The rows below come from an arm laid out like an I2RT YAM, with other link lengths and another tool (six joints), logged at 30 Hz.
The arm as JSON. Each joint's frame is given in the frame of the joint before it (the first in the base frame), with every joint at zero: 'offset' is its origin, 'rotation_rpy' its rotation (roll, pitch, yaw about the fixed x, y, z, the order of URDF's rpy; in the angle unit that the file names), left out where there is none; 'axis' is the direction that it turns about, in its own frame. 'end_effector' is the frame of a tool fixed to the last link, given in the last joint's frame.
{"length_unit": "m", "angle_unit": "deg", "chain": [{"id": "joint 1", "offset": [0.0, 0.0, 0.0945], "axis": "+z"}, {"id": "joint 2", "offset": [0.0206, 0.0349, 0.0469], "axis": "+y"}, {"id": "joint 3", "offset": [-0.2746, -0.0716, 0.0], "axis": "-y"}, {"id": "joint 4", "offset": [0.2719, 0.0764, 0.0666], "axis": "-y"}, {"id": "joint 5", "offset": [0.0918, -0.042, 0.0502], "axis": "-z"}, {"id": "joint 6", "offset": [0.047, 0.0, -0.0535], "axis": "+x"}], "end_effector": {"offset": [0.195, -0.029, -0.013], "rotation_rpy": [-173.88, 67.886, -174.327]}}
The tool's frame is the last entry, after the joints.
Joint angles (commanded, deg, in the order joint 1, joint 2, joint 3, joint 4, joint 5, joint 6), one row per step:
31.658, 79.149, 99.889, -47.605, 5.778, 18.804
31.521, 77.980, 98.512, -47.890, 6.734, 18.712
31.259, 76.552, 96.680, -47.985, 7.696, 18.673
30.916, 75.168, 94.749, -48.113, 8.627, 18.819
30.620, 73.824, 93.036, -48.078, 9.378, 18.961
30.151, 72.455, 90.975, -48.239, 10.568, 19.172
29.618, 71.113, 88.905, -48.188, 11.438, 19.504
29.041, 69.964, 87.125, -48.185, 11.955, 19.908
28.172, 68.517, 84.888, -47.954, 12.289, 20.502
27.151, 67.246, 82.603, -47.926, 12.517, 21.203
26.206, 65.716, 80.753, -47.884, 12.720, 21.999
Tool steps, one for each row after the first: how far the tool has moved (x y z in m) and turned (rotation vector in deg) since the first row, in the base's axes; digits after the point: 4 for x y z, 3 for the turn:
-0.0035, -0.0082, -0.0040, -0.704, 0.158, -0.946
-0.0072, -0.0177, -0.0091, -1.376, 0.339, -2.043
-0.0109, -0.0275, -0.0158, -1.985, 0.742, -3.271
-0.0144, -0.0359, -0.0204, -2.346, 0.895, -4.293
-0.0178, -0.0477, -0.0286, -3.112, 1.401, -5.897
-0.0210, -0.0582, -0.0364, -3.556, 1.873, -7.340
-0.0240, -0.0672, -0.0436, -3.771, 2.412, -8.550
-0.0274, -0.0777, -0.0519, -3.706, 3.001, -9.987
-0.0309, -0.0887, -0.0631, -3.731, 4.005, -11.533
-0.0352, -0.0991, -0.0688, -3.275, 4.437, -13.041

